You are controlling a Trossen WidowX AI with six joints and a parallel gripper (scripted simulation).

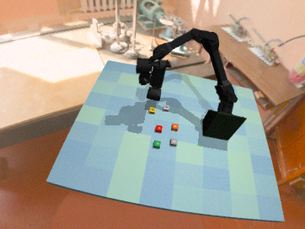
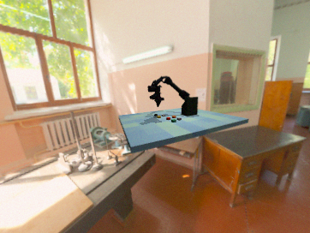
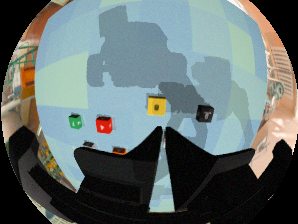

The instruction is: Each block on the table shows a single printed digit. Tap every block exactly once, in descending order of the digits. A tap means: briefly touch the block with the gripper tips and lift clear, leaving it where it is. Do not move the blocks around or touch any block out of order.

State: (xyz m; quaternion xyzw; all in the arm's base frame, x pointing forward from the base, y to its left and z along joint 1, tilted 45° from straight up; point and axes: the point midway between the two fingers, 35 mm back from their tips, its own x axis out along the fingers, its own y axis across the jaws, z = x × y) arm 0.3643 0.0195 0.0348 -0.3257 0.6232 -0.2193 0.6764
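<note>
My gripper tip is now 8 cm past the green block, 20 cm to the right of it and 11 cm above it. The rest, counted from my gripper tip: black block (10 cm to the right, 11 cm below); yellow block (1 cm behind, 11 cm below); white block (8 cm behind, 4 cm to the right, 11 cm below).
</note>
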